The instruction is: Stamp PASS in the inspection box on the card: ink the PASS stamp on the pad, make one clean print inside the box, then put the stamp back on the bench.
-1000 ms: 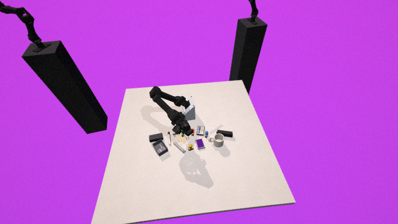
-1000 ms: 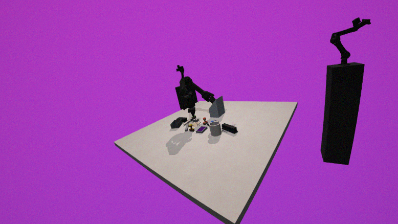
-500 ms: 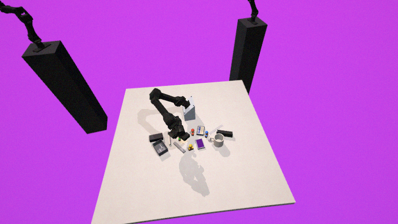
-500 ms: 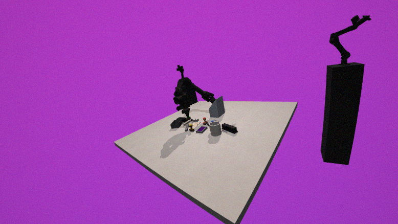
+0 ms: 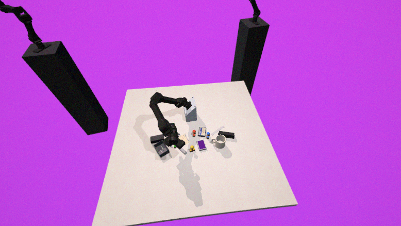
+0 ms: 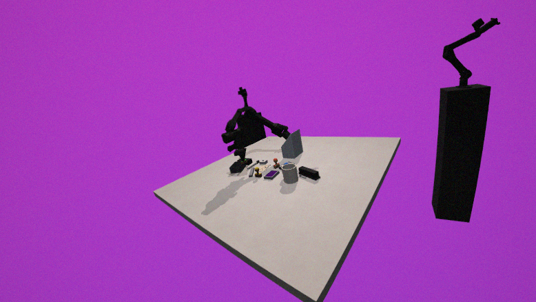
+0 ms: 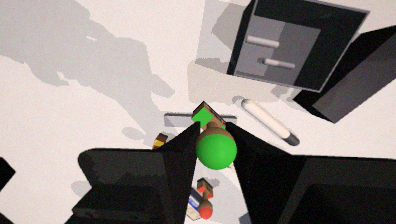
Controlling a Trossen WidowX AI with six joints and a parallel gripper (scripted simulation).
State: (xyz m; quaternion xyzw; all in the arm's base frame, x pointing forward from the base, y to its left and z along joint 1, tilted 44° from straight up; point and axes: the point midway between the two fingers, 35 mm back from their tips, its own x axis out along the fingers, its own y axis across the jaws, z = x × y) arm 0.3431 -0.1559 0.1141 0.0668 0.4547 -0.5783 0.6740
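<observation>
The grey bar is 9 cm below my gripper tip, 4 cm to the left of it and 1 cm behind it. Also, from my gripper tip: beige card (9 cm below, 9 cm behind, 8 cm to the left); then green-knobbed stamp (right at my gripper tip); then yellow-knobbed stamp (13 cm to the left, 7 cm below, 4 cm ahead).
</observation>
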